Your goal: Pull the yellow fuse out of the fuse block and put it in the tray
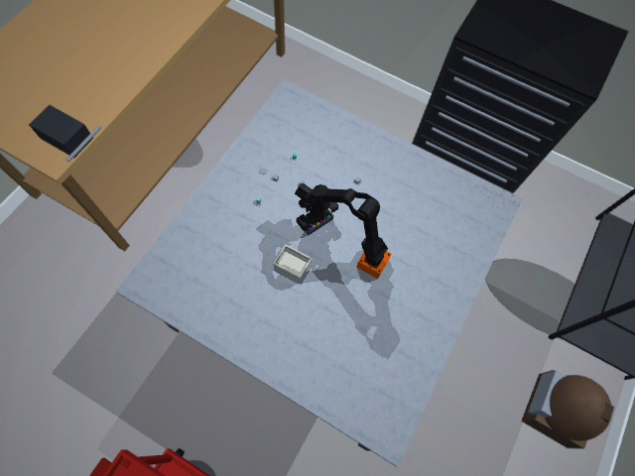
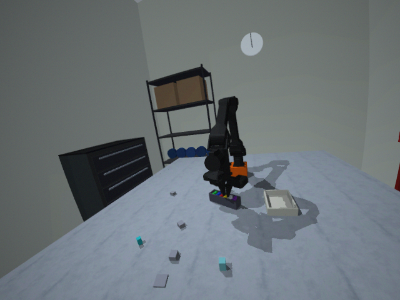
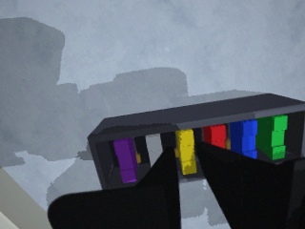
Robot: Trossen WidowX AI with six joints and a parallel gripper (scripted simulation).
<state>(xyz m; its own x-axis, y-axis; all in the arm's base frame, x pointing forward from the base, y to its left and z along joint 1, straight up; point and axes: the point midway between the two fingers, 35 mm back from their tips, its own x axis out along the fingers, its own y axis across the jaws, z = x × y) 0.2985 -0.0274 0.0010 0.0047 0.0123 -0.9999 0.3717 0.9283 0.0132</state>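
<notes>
The yellow fuse lies 1 cm below my gripper tip. From my gripper tip the other things lie so: cream tray: 1 cm behind, 21 cm to the left, 3 cm below.
</notes>
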